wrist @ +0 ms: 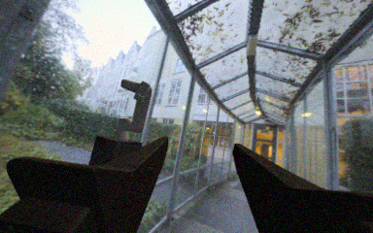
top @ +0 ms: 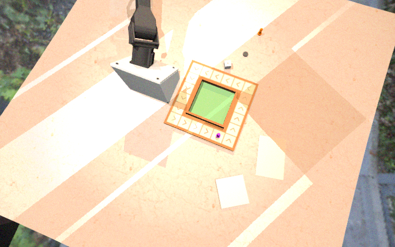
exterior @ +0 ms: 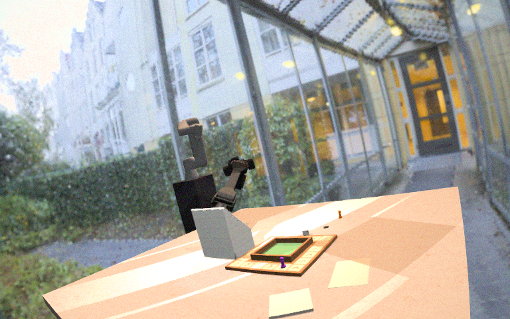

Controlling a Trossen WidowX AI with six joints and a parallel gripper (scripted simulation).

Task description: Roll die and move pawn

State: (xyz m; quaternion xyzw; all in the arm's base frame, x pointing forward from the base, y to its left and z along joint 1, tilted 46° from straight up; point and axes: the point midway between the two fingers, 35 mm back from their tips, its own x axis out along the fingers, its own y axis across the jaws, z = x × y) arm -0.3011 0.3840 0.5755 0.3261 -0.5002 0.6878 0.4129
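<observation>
The dark disc is 650 mm ahead of my gripper tip, 500 mm to the right of it and 310 mm below it. From my gripper tip the other things lie so: green tray (570 mm ahead, 740 mm to the right, 300 mm below); orange pawn (680 mm ahead, 390 mm to the right, 290 mm below); white die (590 mm ahead, 570 mm to the right, 300 mm below).
</observation>
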